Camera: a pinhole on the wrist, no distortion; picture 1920 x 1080 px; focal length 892.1 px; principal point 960.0 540.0 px. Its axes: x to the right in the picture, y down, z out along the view. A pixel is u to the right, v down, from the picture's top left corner.
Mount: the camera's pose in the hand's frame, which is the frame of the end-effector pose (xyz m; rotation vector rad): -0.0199 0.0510 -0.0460 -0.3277 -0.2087 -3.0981
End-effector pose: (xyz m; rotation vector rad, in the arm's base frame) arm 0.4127 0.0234 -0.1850 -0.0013 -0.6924 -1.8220
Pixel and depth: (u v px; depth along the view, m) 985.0 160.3 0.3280
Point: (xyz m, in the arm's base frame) 0.5187 0.0640 0.1438
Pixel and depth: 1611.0 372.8 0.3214
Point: 0.5127 0.2934 0.0770
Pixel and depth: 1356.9 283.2 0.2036
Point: 0.5026 0.1300 -0.0113
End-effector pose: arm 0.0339 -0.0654 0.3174 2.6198 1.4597 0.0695
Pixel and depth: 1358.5 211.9 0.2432
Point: 0.1590 -0.2417 0.1462
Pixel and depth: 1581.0 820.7 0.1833
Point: 0.0117 -0.1804 0.1589
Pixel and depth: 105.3 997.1 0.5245
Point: 0.2677 0.4687 -0.1078
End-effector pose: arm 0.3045 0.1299 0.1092 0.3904 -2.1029 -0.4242
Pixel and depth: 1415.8 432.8 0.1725
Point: 0.2153 0.2648 0.0283
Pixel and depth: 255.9 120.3 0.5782
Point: -0.3447 0.3119 0.4848
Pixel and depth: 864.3 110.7 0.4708
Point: -0.1087 0.4352 0.1571
